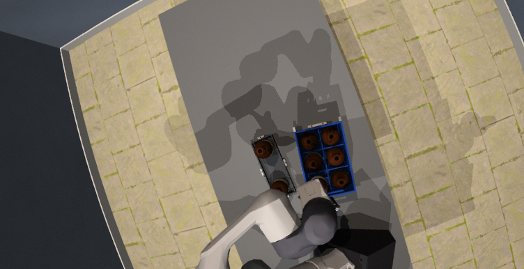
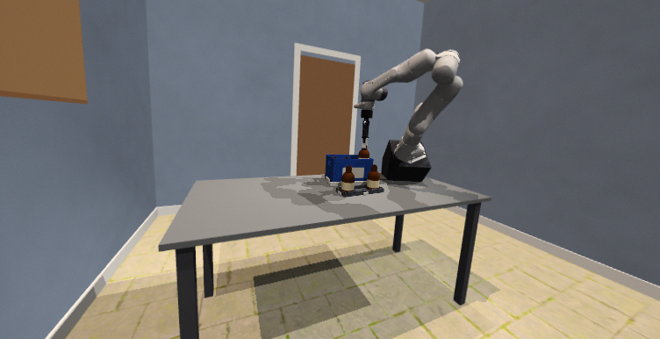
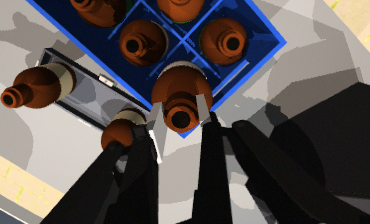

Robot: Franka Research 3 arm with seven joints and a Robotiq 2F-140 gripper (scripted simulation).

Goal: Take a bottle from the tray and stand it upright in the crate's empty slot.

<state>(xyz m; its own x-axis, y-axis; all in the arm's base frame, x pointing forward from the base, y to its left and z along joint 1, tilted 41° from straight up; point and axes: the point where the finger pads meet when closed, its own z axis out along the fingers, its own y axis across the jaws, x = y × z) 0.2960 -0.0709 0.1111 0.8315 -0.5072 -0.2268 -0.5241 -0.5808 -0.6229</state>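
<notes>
Now: the brown bottle 9 cm below my hand. Round my hand: dark tray: 26 cm below, 18 cm to the left, 8 cm ahead; blue crate: 19 cm below, 9 cm ahead, 4 cm to the right.
</notes>
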